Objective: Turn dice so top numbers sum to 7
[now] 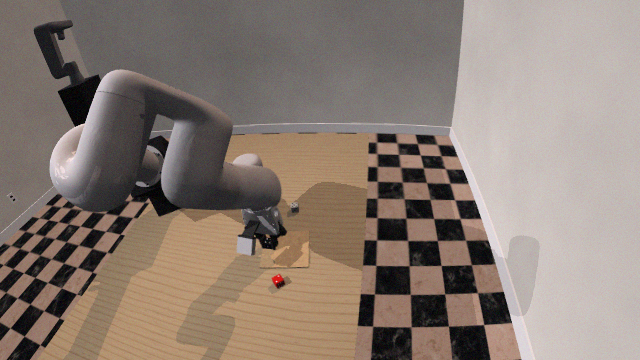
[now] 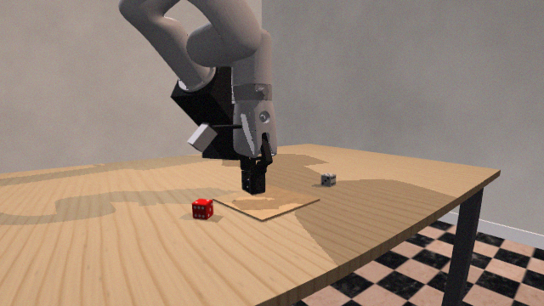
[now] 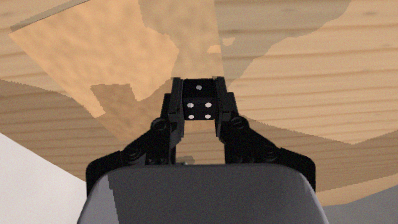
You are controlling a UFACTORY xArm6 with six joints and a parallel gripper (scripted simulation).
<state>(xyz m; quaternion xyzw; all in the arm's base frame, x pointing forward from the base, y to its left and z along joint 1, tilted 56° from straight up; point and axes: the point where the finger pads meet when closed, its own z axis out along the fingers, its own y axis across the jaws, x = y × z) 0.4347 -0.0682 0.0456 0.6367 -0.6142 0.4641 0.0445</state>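
My hand is 10 mm above the black die. From my hand the other things lie so: white die: 70 mm ahead, 160 mm to the left, 10 mm below; tan mat: 50 mm ahead, 10 mm to the right, 20 mm below; red die: 40 mm ahead, 130 mm to the right, 10 mm below.
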